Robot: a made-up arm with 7 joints. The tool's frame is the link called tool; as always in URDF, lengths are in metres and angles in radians. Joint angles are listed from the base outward.
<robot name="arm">
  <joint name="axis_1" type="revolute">
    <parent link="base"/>
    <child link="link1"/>
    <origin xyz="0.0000 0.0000 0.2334" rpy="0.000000 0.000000 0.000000"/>
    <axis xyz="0 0 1"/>
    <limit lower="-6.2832" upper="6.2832"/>
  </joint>
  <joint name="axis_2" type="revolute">
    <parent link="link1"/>
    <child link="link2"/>
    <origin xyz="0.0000 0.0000 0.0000" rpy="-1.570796 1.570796 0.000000"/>
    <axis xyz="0 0 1"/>
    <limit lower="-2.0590" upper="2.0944"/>
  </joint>
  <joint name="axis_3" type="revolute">
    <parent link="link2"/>
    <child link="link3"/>
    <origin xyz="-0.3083 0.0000 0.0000" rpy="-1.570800 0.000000 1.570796"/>
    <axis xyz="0 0 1"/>
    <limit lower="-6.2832" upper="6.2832"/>
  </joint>
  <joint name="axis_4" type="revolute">
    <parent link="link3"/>
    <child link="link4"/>
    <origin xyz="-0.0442 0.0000 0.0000" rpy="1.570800 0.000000 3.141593"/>
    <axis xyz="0 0 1"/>
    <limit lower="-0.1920" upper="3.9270"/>
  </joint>
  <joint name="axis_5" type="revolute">
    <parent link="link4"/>
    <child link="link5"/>
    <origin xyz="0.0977 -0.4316 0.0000" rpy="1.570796 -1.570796 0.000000"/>
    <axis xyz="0 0 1"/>
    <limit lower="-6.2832" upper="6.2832"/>
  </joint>
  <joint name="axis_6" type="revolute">
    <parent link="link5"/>
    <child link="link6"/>
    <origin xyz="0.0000 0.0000 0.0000" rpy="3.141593 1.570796 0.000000"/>
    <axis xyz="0 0 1"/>
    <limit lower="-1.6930" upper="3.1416"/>
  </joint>
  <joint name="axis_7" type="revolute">
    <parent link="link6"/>
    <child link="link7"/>
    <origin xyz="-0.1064 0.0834 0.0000" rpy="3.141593 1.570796 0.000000"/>
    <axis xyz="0 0 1"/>
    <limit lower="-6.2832" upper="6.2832"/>
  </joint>
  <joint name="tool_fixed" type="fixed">
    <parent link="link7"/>
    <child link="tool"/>
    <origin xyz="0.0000 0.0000 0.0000" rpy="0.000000 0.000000 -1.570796"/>
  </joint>
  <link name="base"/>
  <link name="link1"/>
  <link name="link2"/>
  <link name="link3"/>
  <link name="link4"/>
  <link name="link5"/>
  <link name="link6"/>
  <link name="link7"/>
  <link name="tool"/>
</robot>
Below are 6 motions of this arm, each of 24 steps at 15 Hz.
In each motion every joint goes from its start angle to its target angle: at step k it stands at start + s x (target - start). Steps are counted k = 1, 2, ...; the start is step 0. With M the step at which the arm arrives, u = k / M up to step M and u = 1 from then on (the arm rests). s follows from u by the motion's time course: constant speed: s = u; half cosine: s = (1 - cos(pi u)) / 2; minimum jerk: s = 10 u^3 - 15 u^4 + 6 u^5.
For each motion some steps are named. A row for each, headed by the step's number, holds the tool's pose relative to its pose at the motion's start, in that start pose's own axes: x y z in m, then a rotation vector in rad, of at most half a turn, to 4 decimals.
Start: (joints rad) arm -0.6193 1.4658 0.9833 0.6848 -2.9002 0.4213 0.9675
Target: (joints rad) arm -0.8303 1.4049 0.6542 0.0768 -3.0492 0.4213 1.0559
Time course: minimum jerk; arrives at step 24
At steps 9, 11, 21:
9: -0.0118 -0.0761 -0.0352 0.1255 -0.0081 0.0456
11: -0.0120 -0.1145 -0.0578 0.1913 -0.0062 0.0774
21: 0.0291 -0.2366 -0.1626 0.4269 0.0454 0.2408

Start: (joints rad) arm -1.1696 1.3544 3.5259 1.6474 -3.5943 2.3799 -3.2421
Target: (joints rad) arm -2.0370 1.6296 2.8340 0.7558 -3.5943 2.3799 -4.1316
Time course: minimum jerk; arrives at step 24
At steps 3, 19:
3: 0.0017 -0.0045 -0.0072 0.0162 -0.0178 -0.0068
19: 0.2273 0.0233 -0.1872 1.1966 -0.3885 -0.7196

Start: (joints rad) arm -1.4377 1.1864 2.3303 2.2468 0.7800 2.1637 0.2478
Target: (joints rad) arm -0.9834 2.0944 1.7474 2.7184 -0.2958 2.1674 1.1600
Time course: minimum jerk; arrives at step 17
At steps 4, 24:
4: -0.0333 0.0422 -0.0600 -0.0039 0.1117 0.1254
24: -0.5330 0.7260 -0.1804 0.4825 0.6207 2.1699

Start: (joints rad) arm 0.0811 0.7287 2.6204 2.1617 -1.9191 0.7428 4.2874
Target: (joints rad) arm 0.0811 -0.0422 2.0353 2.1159 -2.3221 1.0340 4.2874
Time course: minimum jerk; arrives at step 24
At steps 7, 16, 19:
7: 0.0541 0.0626 0.0070 0.0506 -0.0114 -0.1959
16: 0.2716 0.2385 -0.0069 0.2398 -0.2825 -0.9759
19: 0.3135 0.2647 -0.0173 0.2751 -0.3942 -1.1345

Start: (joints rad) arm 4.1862 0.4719 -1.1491 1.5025 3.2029 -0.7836 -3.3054
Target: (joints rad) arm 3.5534 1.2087 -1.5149 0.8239 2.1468 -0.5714 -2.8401
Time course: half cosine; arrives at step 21
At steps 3, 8, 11, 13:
3: -0.0182 0.0225 0.0237 -0.0803 -0.0624 0.0042
8: -0.1405 0.1474 0.1031 -0.4700 -0.4132 -0.0061
11: -0.2551 0.2368 0.1090 -0.7206 -0.7190 -0.0555
13: -0.3290 0.2823 0.0885 -0.8441 -0.9291 -0.1053

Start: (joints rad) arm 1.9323 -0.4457 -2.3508 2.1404 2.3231 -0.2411 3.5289
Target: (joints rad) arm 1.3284 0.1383 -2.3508 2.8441 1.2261 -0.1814 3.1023
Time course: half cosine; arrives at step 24
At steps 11, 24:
11: 0.2881 0.1539 -0.2396 -0.6032 0.3930 -0.7616
24: 0.4889 -0.0275 -0.6664 -1.6398 0.4839 -1.6925

